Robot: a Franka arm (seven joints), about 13 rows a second.
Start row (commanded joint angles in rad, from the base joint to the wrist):
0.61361, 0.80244, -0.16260, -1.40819, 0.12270, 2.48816, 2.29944
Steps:
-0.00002, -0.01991, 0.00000, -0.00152, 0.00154, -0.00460, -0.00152
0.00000, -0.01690, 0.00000, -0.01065, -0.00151, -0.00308, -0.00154
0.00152, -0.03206, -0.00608, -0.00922, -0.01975, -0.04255, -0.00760
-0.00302, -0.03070, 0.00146, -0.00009, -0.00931, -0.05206, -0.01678
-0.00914, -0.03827, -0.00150, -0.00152, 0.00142, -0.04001, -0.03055
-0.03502, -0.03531, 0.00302, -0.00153, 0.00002, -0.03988, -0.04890
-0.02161, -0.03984, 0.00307, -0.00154, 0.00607, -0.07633, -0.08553
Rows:
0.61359, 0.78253, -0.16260, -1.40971, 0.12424, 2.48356, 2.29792
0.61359, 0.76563, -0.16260, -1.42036, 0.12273, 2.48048, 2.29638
0.61511, 0.73357, -0.16868, -1.42958, 0.10298, 2.43793, 2.28878
0.61209, 0.70287, -0.16722, -1.42967, 0.09367, 2.38587, 2.27200
0.60295, 0.66460, -0.16872, -1.43119, 0.09509, 2.34586, 2.24145
0.56793, 0.62929, -0.16570, -1.43272, 0.09511, 2.30598, 2.19255
0.54632, 0.58945, -0.16263, -1.43426, 0.10118, 2.22965, 2.10702

